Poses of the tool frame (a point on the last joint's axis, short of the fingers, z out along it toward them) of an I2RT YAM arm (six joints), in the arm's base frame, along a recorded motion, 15 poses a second.
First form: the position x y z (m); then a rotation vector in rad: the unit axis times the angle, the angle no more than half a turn.
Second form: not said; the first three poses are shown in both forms.
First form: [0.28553 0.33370 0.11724 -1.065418 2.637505 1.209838]
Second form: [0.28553 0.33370 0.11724 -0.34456 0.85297 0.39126 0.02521]
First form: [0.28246 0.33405 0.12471 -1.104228 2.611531 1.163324]
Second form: [0.28246 0.33405 0.12471 -0.36003 0.85149 0.37930 0.03841]
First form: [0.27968 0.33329 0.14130 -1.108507 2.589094 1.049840]
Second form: [0.27968 0.33329 0.14130 -0.36795 0.85940 0.34847 0.06788]
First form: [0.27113 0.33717 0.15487 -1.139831 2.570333 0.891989]
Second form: [0.27113 0.33717 0.15487 -0.38463 0.86735 0.30100 0.09574]
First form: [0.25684 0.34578 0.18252 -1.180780 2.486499 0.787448]
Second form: [0.25684 0.34578 0.18252 -0.40843 0.86007 0.27238 0.13883]
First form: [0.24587 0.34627 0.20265 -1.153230 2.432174 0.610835]
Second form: [0.24587 0.34627 0.20265 -0.41024 0.86519 0.21729 0.18956]
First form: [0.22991 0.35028 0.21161 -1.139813 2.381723 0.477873]
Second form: [0.22991 0.35028 0.21161 -0.41368 0.86441 0.17344 0.22714]
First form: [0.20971 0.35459 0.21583 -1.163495 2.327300 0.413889]
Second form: [0.20971 0.35459 0.21583 -0.42750 0.85512 0.15208 0.25077]
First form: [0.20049 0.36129 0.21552 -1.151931 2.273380 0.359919]
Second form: [0.20049 0.36129 0.21552 -0.42964 0.84791 0.13424 0.28007]
